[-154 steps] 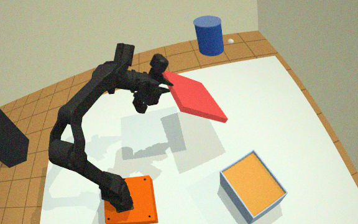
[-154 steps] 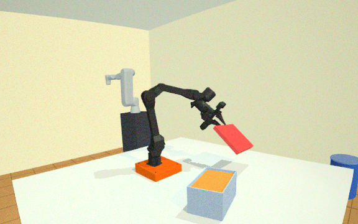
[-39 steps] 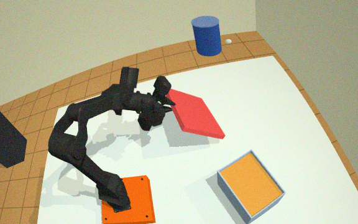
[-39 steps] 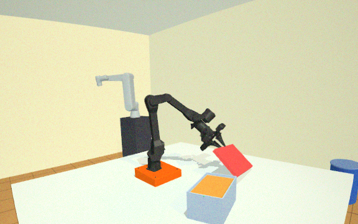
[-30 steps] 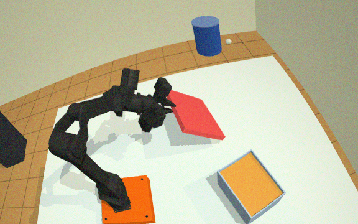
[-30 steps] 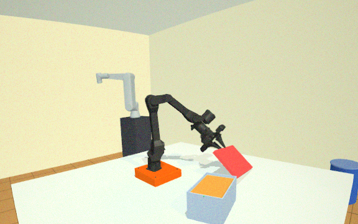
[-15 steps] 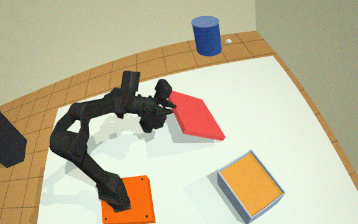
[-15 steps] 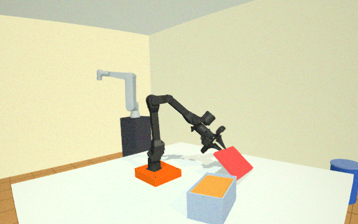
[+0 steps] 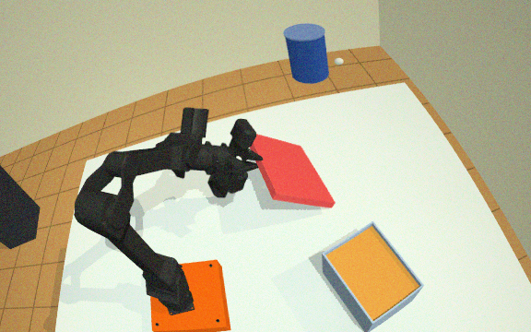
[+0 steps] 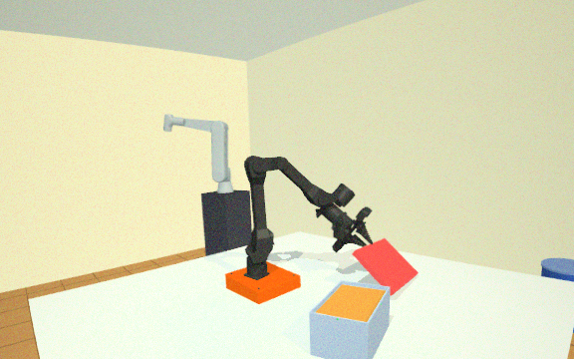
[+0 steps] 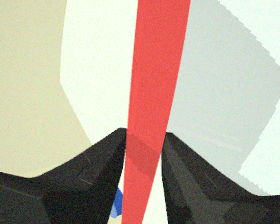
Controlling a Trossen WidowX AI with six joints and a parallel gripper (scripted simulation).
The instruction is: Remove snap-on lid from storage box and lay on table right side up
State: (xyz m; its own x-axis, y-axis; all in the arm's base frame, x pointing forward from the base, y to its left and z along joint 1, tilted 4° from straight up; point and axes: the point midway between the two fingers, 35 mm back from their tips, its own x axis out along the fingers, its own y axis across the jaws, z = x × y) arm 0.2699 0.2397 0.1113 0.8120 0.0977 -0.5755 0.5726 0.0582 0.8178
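Now: gripper tip 70 mm short of the red lid, 50 mm above it and 10 mm to the left of it. Also, from my gripper tip: storage box (370 mm to the right, 110 mm ahead, 70 mm below).
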